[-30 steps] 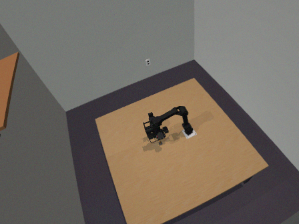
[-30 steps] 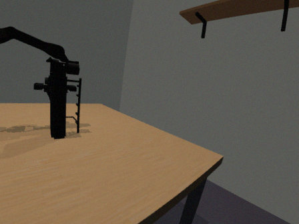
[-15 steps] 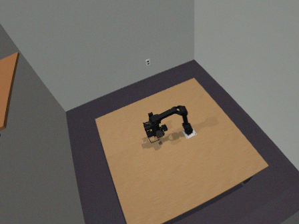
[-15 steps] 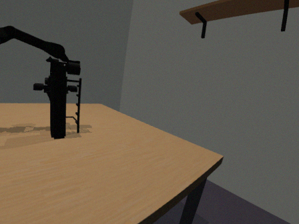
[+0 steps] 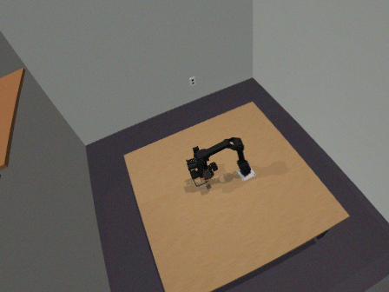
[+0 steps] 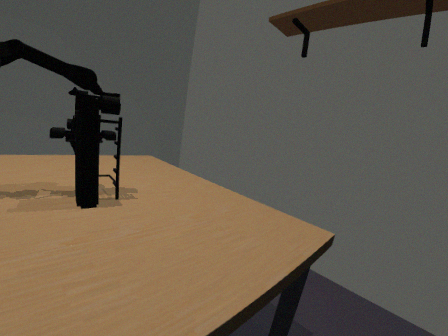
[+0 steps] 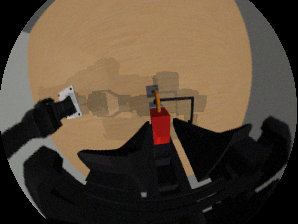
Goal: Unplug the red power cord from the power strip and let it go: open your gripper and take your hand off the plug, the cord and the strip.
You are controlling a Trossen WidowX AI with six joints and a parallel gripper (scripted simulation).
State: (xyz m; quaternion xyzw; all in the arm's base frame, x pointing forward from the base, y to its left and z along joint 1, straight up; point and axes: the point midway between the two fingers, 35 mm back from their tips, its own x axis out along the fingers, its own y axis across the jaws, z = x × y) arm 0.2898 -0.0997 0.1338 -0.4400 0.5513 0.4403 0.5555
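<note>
The red plug lies 3 cm to the right of my gripper tip. Also, from my gripper tip: grey piece 10 cm below, 3 cm to the left, 1 cm ahead.
</note>
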